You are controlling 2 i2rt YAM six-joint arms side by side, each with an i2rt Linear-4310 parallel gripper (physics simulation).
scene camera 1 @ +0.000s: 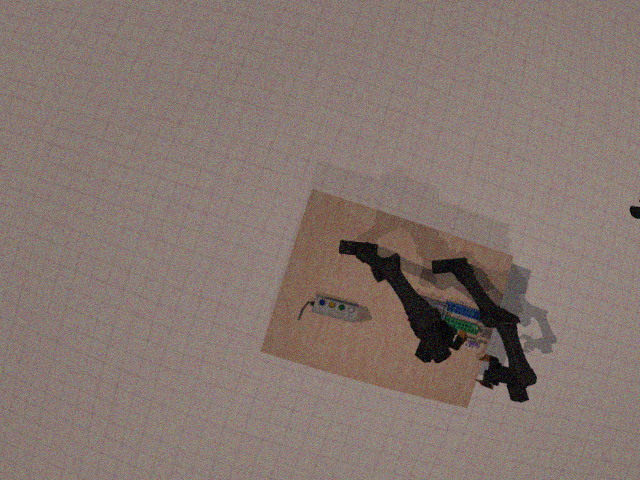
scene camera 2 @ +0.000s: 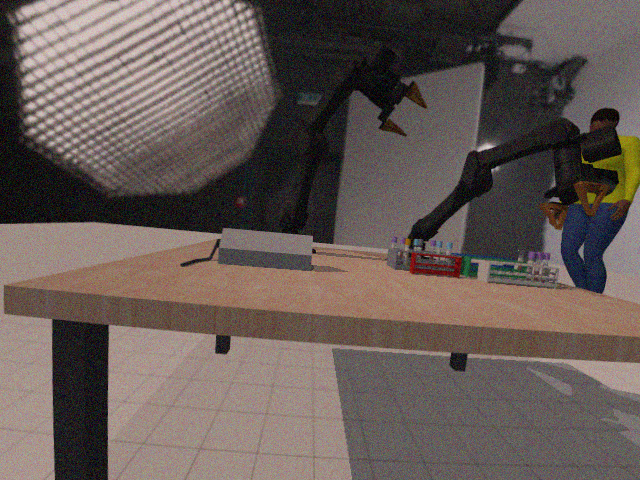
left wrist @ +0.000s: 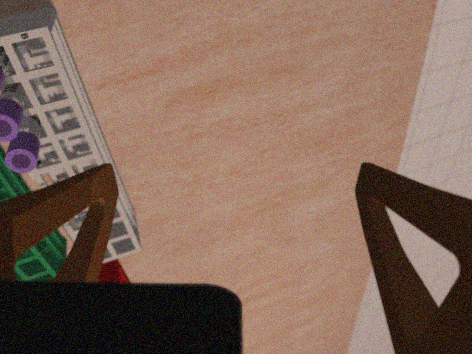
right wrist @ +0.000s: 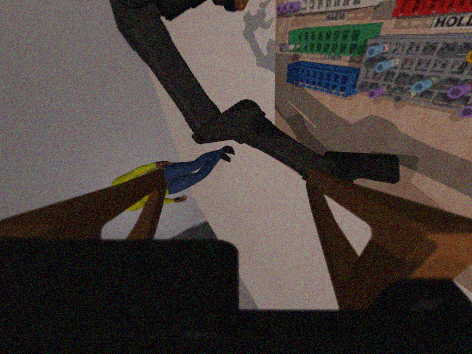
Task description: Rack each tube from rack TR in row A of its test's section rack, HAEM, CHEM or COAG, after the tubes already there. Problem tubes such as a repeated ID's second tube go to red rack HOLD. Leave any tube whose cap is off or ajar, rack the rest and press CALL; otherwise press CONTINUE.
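Places are measured from the left arm's base along level axes (x ahead, y left, z up), in metres.
Pixels of known places: left gripper, fingertip midpoint: (scene camera 1: 477, 369) (scene camera 2: 573, 223) (left wrist: 236, 176); right gripper, fingertip midpoint: (scene camera 1: 454, 331) (scene camera 2: 416, 121) (right wrist: 236, 177); left arm's base, origin of the base link: (scene camera 1: 449, 265) (right wrist: 357, 164); right arm's base, origin of the base link: (scene camera 1: 358, 248).
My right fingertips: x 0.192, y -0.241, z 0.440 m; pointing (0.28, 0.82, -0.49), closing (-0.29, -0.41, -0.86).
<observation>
Ahead of a thing's pixels: the offset from my right fingertips to its top centre. "spot": to the spot under its first point.
The grey rack (scene camera 2: 398, 262) holds several tubes with light blue, purple and yellow caps; the right wrist view shows it at the right. The white rack {0.204 m ahead, 0.240 m left, 0.382 m down} (scene camera 2: 522, 282) (left wrist: 41, 73), labelled HAEM, holds purple-capped tubes {0.211 m ahead, 0.284 m left, 0.345 m down} (left wrist: 22, 155). The green rack {spot: 0.102 m ahead, 0.162 m left, 0.411 m down} (scene camera 2: 466, 266) (left wrist: 35, 270) is labelled CHEM; the blue rack {0.057 m ahead, 0.291 m left, 0.382 m down} (right wrist: 322, 80) lies beside it. The red rack {0.091 m ahead, 0.047 m left, 0.382 m down} (scene camera 2: 435, 264) (left wrist: 112, 274) is by the HOLD label. My left gripper (scene camera 2: 576, 221) (left wrist: 236, 176) is open and empty, above the table beside the white rack. My right gripper (scene camera 2: 416, 121) (right wrist: 236, 177) is open and empty, high above the table. IDs are unreadable.
A grey button box {0.029 m back, 0.403 m right, 0.356 m down} (scene camera 1: 336, 308) (scene camera 2: 266, 249) with blue, yellow, green and white buttons stands away from the racks, its cable at one end. My left arm (scene camera 2: 522, 147) (right wrist: 170, 75) reaches past the racks. A person (scene camera 2: 591, 237) (right wrist: 192, 172) in a yellow top stands beyond the table.
</observation>
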